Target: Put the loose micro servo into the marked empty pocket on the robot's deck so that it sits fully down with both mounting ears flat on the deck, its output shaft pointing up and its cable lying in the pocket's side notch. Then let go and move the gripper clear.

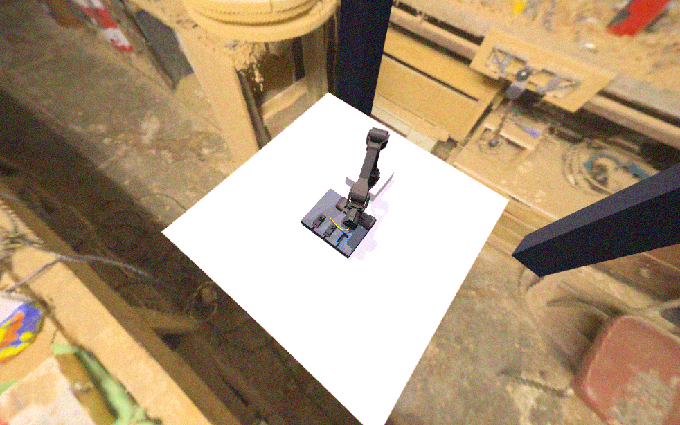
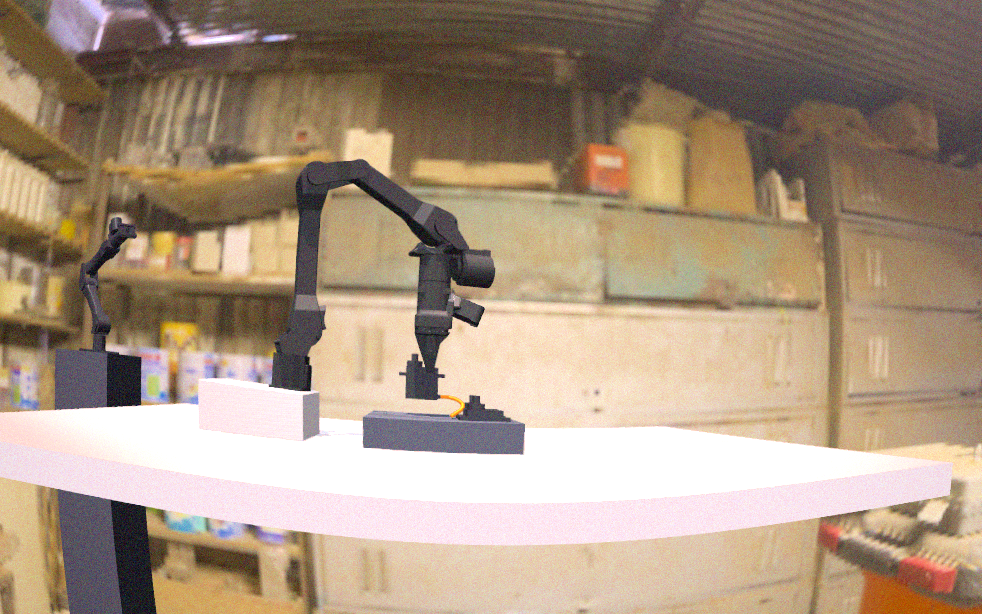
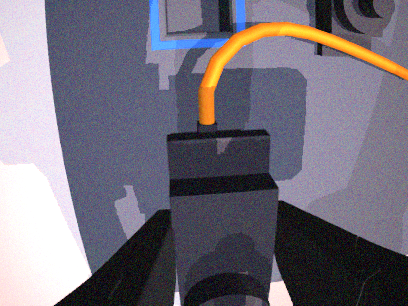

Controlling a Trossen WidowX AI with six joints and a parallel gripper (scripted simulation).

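Now: the grey deck 1 cm behind my gripper tip, 8 cm to the right of it and 10 cm below it.
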